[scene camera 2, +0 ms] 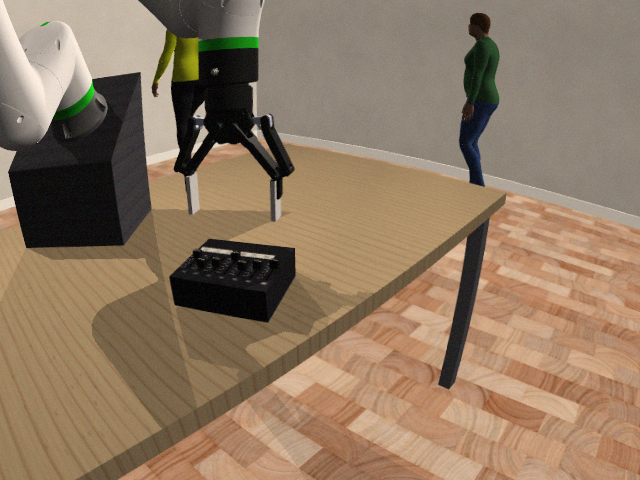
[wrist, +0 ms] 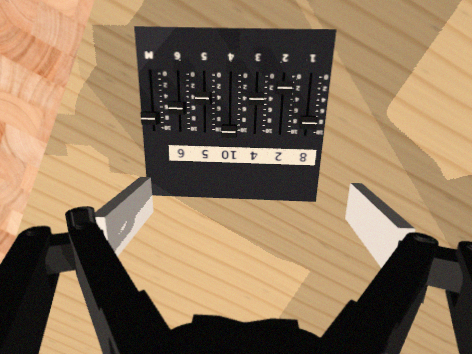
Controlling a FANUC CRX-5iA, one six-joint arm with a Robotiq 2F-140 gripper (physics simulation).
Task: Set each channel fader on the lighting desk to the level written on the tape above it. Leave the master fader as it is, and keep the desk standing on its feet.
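Frame: origin at the arm's base, x down, y ahead, z right, level; centimetres.
Seen in the pictures: gripper, between the fingertips: (scene camera 2: 233,214) (wrist: 248,197); arm's base, origin of its link: (scene camera 2: 79,118).
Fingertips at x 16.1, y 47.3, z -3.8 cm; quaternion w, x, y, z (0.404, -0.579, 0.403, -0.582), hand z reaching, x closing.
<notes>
Offsets run from my fingertips to a thing's middle. Level surfaces: height alone.
The black lighting desk {dx +8.0, dy +3.1, dz +3.9 cm} (scene camera 2: 222,298) (wrist: 230,182) stands upright and flat on the table. In the wrist view it appears upside down, with a white tape {dx +5.9, dy +1.3, dz +1.4 cm} (wrist: 242,155) reading 8, 2, 4, 10, 5, 6 for channels 1 to 6. The channel 1 fader {dx +5.2, dy -2.8, dz +6.2 cm} (wrist: 309,122) is near 8, channel 2 fader {dx +5.2, dy +0.2, dz +8.0 cm} (wrist: 285,88) near 2, channel 3 fader {dx +5.2, dy +1.9, dz +6.4 cm} (wrist: 257,99) near 4, channel 4 fader {dx +5.2, dy +3.1, dz +3.1 cm} (wrist: 229,131) near 10, channel 5 fader {dx +5.2, dy +6.0, dz +4.9 cm} (wrist: 202,98) slightly above 4, and channel 6 fader {dx +5.2, dy +7.8, dz +3.3 cm} (wrist: 175,108) near 6. The master fader {dx +5.2, dy +9.7, dz +1.7 cm} (wrist: 148,118) is near 8. My gripper (scene camera 2: 234,217) (wrist: 248,197) is open and empty, above the desk's tape side, not touching it.
The wooden table {dx +11.4 cm} (scene camera 2: 392,206) (wrist: 240,230) has an edge near the desk, with the parquet floor (scene camera 2: 516,320) (wrist: 35,100) beyond. A dark pedestal (scene camera 2: 67,206) stands behind left in the scene view. Two people stand beyond the table, one in green (scene camera 2: 483,72), one in yellow (scene camera 2: 185,62).
</notes>
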